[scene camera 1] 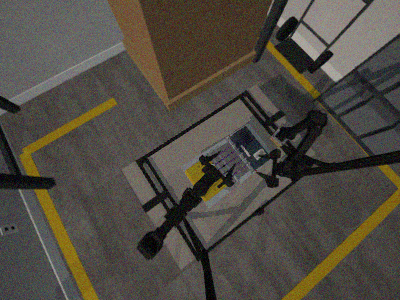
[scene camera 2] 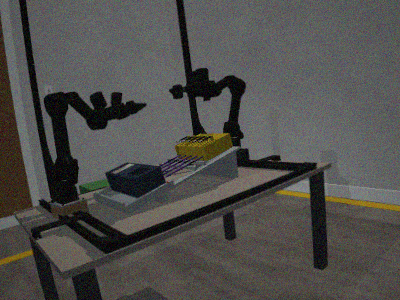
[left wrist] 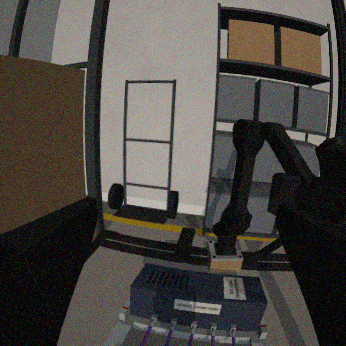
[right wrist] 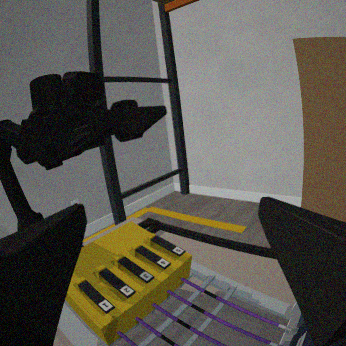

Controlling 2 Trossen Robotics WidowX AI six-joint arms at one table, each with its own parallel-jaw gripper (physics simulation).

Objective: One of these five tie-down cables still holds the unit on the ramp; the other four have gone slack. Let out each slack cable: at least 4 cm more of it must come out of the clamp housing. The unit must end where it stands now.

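A yellow clamp housing (scene camera 1: 194, 172) (scene camera 2: 205, 146) (right wrist: 131, 237) sits at the ramp's high end. Its black levers (right wrist: 95, 295), labelled 1 to 5, appear to lie flat. Purple cables (scene camera 2: 180, 165) (right wrist: 240, 306) run from it to the dark blue unit (scene camera 1: 244, 139) (scene camera 2: 135, 180) (left wrist: 240, 305), which rests lower on the grey ramp (scene camera 2: 220, 167). Which cable is taut cannot be told. My left gripper (scene camera 1: 226, 162) (scene camera 2: 172, 91) (left wrist: 191, 211) is open and empty, high above the housing and cables. My right gripper (scene camera 1: 261, 166) (scene camera 2: 145, 105) (right wrist: 173, 211) is open and empty, high above the unit's side.
Black rails frame the table (scene camera 2: 265, 177). A green block (scene camera 2: 94, 186) lies behind the unit. The left arm (right wrist: 60, 125) reaches across the right wrist view. A large brown cabinet (scene camera 1: 200, 50), a hand truck (scene camera 1: 295, 52) (left wrist: 150, 140) and a shelf rack (left wrist: 272, 70) stand beyond the table.
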